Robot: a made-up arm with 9 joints. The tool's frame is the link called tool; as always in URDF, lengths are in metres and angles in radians. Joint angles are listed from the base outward.
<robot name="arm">
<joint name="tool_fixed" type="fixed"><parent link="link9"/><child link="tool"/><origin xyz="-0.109 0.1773 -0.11" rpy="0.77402 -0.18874 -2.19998"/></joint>
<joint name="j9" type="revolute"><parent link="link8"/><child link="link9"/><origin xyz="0.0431 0.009 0.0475" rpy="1.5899 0.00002 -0.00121"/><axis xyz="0 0 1"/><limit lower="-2.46" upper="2.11"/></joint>
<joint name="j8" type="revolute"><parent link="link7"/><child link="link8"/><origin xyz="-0.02 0.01 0.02" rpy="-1.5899 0.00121 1.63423"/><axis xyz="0 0 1"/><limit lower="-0.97" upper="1.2"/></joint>
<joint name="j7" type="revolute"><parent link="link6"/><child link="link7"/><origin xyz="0.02 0.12 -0.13" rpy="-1.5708 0 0"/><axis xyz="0 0 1"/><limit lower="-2.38" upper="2.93"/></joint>
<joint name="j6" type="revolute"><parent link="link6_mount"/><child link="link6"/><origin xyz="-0.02 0.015 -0.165" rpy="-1.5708 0 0"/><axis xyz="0 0 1"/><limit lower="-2.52" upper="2.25"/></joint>
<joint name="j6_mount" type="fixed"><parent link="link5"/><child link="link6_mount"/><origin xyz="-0.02 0.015 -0.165" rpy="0 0 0"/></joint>
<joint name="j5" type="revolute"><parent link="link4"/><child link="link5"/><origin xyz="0.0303 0.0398 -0.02" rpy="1.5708 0 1.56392"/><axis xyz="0 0 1"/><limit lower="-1.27" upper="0.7"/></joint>
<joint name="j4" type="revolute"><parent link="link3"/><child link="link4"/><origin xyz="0.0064 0.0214 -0.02" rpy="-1.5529 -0.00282 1.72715"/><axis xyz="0 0 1"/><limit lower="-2.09" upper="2.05"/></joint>
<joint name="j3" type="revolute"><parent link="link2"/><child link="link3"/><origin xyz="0.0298 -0.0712 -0.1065" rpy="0.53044 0.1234 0.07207"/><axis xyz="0 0 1"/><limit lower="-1.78" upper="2.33"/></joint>
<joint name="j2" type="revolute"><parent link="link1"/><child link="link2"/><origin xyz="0.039 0.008 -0.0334" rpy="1.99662 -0.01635 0.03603"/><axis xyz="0 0 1"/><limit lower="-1.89" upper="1.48"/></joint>
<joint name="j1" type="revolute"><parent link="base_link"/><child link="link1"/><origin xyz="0.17 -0.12 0.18" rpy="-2.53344 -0.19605 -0.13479"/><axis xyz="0 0 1"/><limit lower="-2.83" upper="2.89"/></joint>
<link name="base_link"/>
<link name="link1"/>
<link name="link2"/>
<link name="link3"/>
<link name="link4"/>
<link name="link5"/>
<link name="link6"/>
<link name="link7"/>
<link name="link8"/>
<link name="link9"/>
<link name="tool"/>
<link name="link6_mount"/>
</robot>
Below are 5 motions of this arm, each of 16 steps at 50 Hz.
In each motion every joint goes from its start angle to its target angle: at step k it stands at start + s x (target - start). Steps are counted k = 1, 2, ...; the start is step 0. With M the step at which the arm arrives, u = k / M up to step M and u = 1 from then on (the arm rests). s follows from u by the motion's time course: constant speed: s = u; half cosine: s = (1 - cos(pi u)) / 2; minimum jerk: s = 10 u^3 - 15 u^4 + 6 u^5.
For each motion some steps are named. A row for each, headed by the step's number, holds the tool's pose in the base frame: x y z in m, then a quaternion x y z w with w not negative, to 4 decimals.
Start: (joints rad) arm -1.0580 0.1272 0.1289 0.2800 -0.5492 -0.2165 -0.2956 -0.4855 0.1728
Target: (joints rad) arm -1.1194 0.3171 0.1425 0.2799 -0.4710 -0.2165 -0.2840 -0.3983 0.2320
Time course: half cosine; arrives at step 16
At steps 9, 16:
9: 0.3455 -0.1878 0.6221 0.5118 0.2632 -0.3903 0.7187
16: 0.3541 -0.1497 0.6215 0.4669 0.2607 -0.3747 0.7574

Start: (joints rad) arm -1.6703 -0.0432 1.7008 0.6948 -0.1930 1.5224 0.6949 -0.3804 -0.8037
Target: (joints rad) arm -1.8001 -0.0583 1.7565 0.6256 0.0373 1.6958 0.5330 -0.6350 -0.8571
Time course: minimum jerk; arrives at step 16
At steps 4, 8, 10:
4: 0.2222 -0.1622 0.2837 0.4508 -0.1639 0.6563 0.5824
8: 0.2081 -0.1614 0.2479 0.4589 -0.1606 0.6467 0.5877
10: 0.2020 -0.1598 0.2274 0.4635 -0.1575 0.6431 0.5889

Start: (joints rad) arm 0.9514 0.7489 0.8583 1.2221 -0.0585 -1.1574 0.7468 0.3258 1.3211
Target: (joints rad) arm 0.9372 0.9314 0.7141 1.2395 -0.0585 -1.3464 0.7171 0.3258 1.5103
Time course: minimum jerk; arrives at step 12
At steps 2, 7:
2: 0.2840 -0.3827 0.0438 0.8838 0.4525 -0.0160 0.1179
7: 0.2866 -0.3422 0.0360 0.8961 0.4421 -0.0252 0.0310

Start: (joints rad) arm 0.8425 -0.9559 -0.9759 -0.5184 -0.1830 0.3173 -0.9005 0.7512 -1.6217
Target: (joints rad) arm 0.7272 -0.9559 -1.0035 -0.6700 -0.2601 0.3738 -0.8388 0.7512 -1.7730
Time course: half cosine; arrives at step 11
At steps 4, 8, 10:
4: -0.2797 -0.2785 0.0837 -0.1538 -0.7340 0.4554 0.4798
8: -0.2566 -0.2999 0.0538 -0.1515 -0.7385 0.4733 0.4557
10: -0.2495 -0.3061 0.0455 -0.1512 -0.7399 0.4778 0.4488

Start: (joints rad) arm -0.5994 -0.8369 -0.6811 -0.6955 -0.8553 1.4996 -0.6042 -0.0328 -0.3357
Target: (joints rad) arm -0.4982 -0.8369 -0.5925 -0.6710 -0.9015 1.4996 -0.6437 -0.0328 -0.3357
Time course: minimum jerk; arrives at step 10
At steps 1, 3, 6, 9, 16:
1: 0.1504 -0.4736 0.1771 -0.4942 -0.1073 0.6203 0.5995
3: 0.1459 -0.4745 0.1780 -0.4933 -0.1026 0.6192 0.6023
6: 0.1307 -0.4771 0.1814 -0.4903 -0.0869 0.6153 0.6112
9: 0.1217 -0.4784 0.1837 -0.4884 -0.0776 0.6129 0.6162
16: 0.1215 -0.4784 0.1838 -0.4884 -0.0774 0.6129 0.6164

